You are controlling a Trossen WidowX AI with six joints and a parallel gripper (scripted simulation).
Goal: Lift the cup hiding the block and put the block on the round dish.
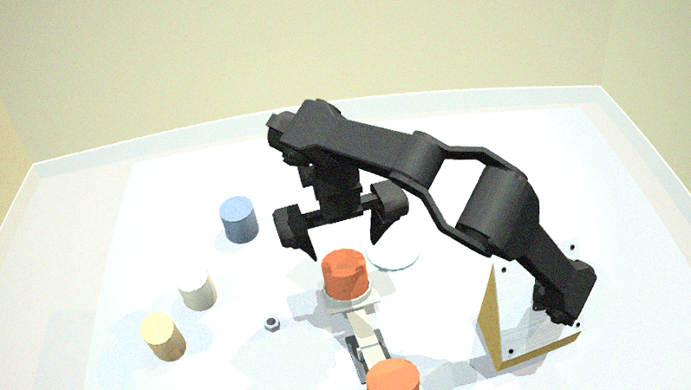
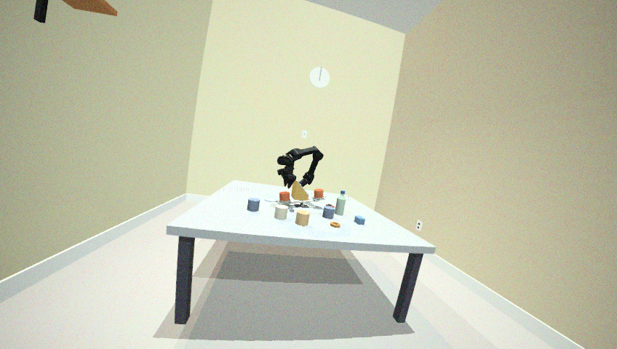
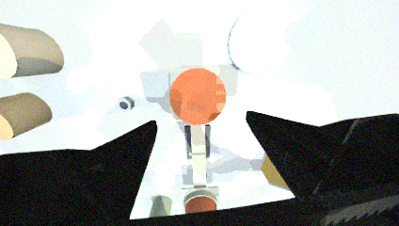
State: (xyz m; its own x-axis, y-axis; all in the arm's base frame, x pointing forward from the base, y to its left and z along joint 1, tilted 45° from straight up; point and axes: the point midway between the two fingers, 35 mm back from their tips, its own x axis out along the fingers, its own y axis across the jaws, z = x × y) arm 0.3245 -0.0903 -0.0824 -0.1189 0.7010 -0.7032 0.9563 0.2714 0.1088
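Right now my gripper tip is 90 mm above the small green block. Round my gripper tip: small grey nut (140 mm ahead, 120 mm below, 50 mm to the left); then round dish (120 mm below, 100 mm to the right, 90 mm behind); then small balance (130 mm to the left, 90 mm below, 20 mm behind).
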